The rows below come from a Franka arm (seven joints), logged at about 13 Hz.
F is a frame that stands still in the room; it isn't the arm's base.
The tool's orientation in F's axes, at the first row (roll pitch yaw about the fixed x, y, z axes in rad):
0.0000 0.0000 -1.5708
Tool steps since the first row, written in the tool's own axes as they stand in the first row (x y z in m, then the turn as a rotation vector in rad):
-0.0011 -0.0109 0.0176 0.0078 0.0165 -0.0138
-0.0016 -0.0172 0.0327 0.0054 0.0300 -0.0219
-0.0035 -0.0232 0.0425 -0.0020 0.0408 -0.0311
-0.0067 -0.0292 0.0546 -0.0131 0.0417 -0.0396
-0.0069 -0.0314 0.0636 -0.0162 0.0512 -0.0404
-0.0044 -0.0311 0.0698 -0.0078 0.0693 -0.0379
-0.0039 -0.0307 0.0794 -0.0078 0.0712 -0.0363
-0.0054 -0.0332 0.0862 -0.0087 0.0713 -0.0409
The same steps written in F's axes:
-0.0109 0.0011 0.0176 0.0165 -0.0078 -0.0138
-0.0172 0.0016 0.0327 0.0300 -0.0054 -0.0219
-0.0232 0.0035 0.0425 0.0408 0.0020 -0.0311
-0.0292 0.0067 0.0546 0.0417 0.0131 -0.0396
-0.0314 0.0069 0.0636 0.0512 0.0162 -0.0404
-0.0311 0.0044 0.0698 0.0693 0.0078 -0.0379
-0.0307 0.0039 0.0794 0.0712 0.0078 -0.0363
-0.0332 0.0054 0.0862 0.0713 0.0087 -0.0409

